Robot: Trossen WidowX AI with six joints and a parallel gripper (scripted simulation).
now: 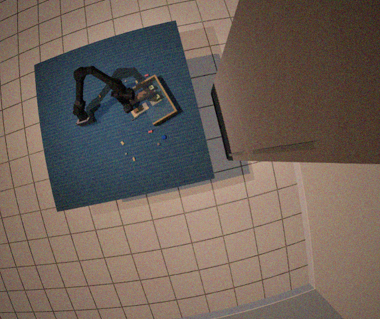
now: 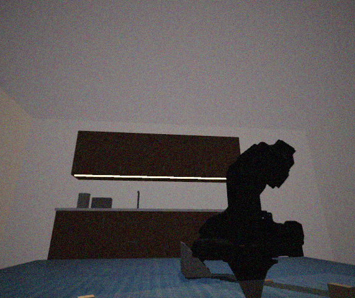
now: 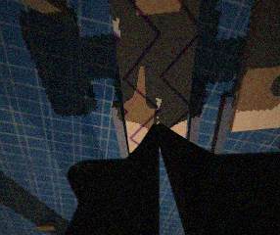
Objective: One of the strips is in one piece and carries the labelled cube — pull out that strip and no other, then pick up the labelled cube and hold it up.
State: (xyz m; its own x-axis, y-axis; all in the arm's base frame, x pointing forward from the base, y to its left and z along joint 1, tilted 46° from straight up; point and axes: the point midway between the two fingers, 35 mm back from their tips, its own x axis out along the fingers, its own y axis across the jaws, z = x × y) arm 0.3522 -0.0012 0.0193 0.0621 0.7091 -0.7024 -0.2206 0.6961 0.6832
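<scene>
Now: the strip 10 cm ahead of my gripper tip and 2 cm to the left of it.
</scene>
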